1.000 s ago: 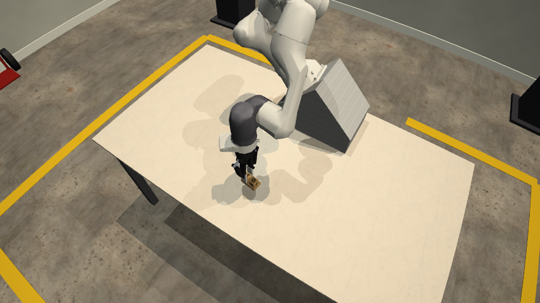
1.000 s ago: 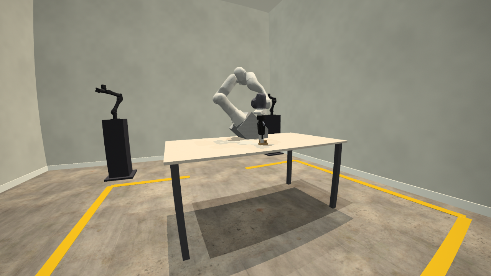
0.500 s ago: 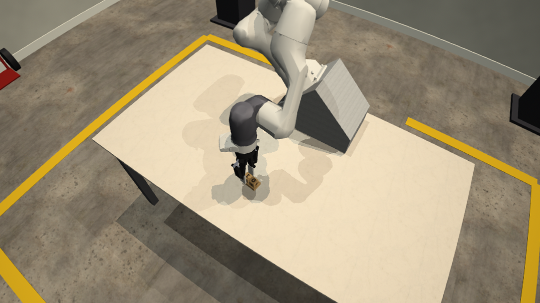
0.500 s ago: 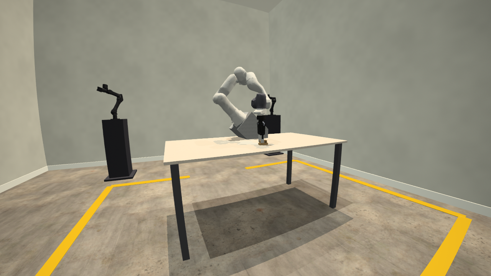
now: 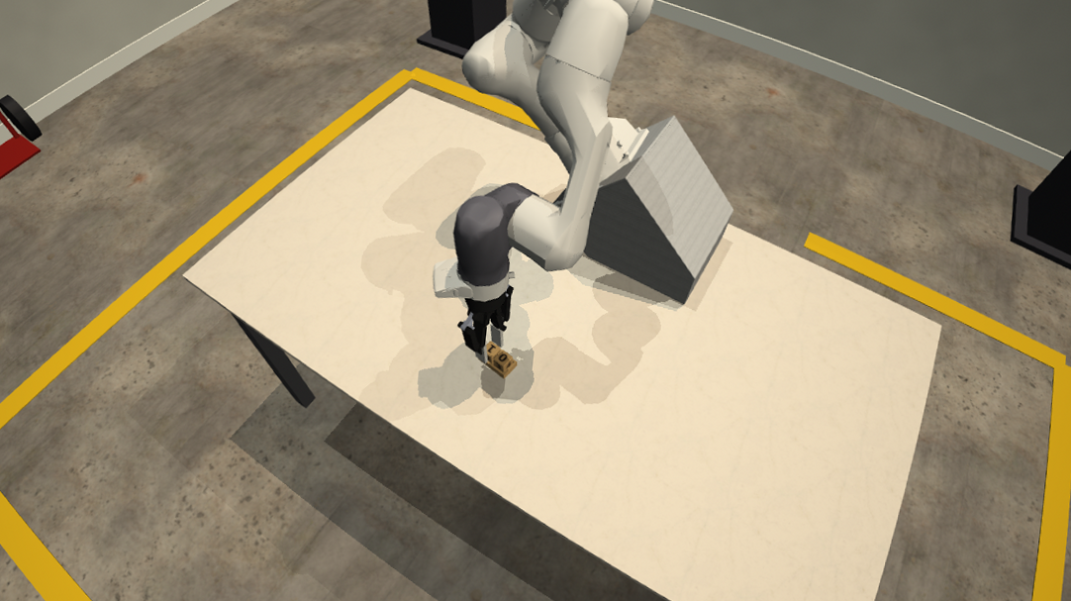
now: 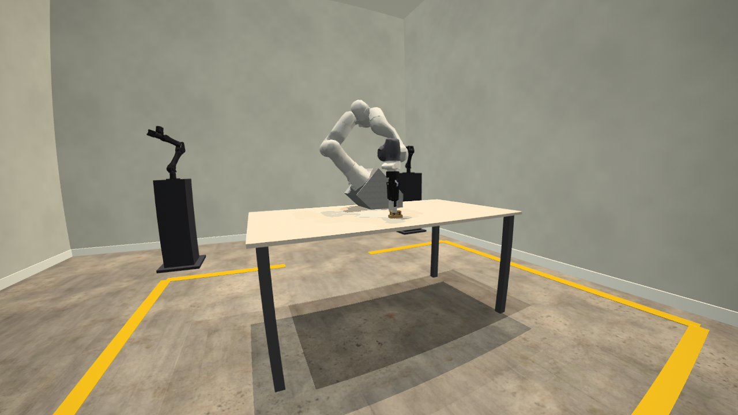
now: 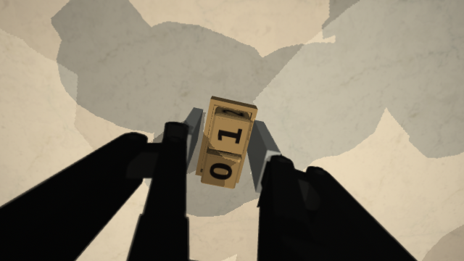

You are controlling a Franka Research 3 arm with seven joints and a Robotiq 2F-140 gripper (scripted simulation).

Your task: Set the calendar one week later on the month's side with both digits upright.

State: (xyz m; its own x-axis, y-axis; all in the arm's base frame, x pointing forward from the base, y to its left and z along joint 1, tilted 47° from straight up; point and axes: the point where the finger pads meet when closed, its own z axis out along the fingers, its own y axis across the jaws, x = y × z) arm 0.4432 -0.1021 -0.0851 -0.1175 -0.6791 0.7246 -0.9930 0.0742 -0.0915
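Right now the wooden digit cube is 4 cm below my hand and 3 cm to the left of it. Also, from my hand: wooden tray (6 cm below, 2 cm to the left).
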